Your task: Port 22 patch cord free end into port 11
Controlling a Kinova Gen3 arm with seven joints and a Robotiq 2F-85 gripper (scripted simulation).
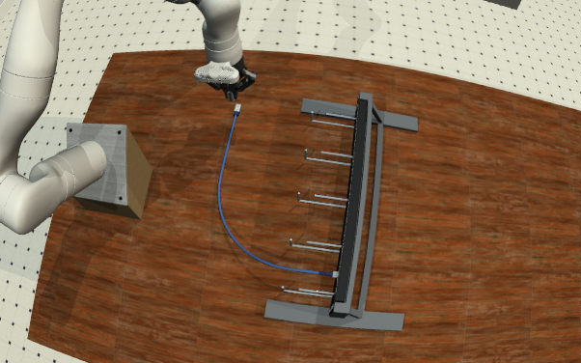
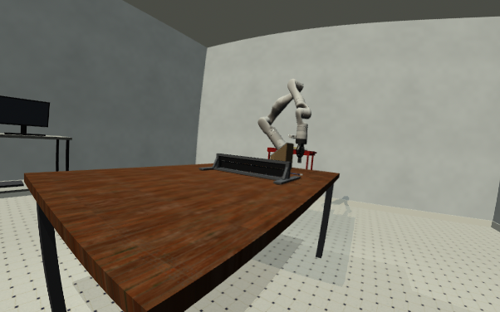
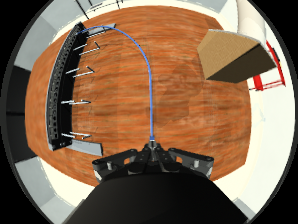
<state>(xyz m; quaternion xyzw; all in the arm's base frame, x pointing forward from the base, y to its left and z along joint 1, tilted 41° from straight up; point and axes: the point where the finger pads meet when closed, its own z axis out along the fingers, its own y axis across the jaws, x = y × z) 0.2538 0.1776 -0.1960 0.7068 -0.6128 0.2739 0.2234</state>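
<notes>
Right now the plug is 2 cm to the left of my hand and 9 cm below it.
</notes>
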